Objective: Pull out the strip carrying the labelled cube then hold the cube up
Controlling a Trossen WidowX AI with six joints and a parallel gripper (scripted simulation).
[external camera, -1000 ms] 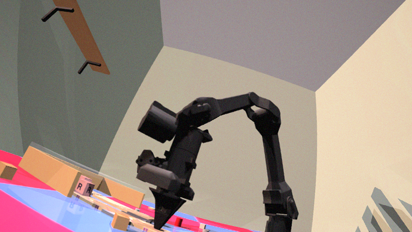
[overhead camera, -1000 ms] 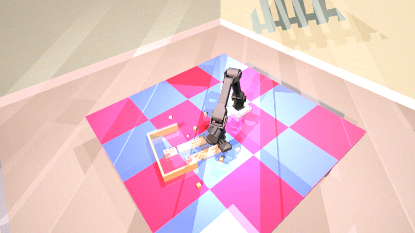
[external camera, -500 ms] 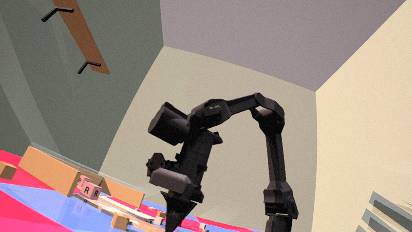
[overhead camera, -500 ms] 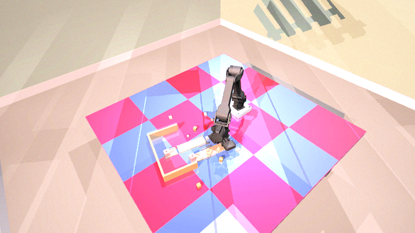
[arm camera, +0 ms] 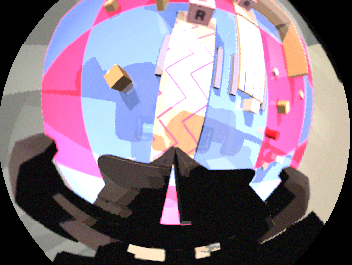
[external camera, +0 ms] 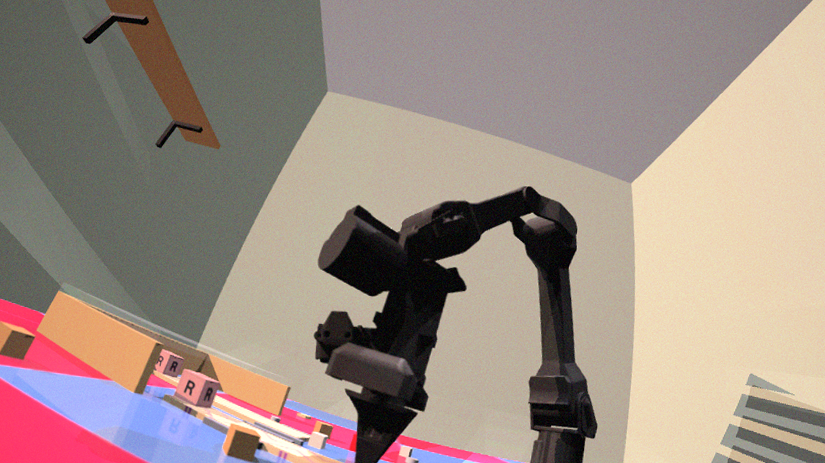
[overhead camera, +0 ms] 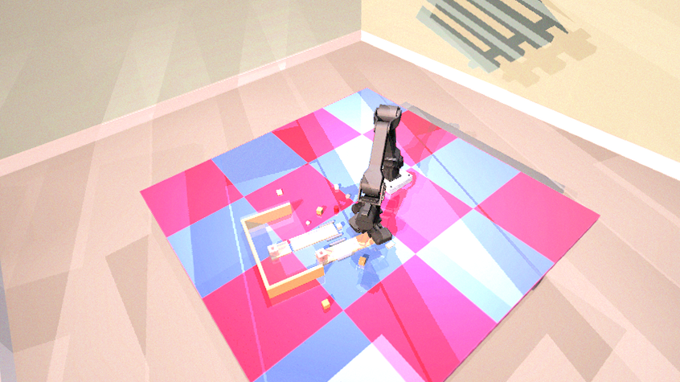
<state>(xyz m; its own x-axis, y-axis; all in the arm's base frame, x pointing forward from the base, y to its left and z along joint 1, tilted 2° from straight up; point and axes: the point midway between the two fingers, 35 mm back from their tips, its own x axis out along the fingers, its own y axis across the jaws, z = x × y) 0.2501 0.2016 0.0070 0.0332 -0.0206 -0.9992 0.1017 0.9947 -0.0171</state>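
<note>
My gripper tip is 90 mm short of the pale strip and 10 mm to the left of it.
</note>
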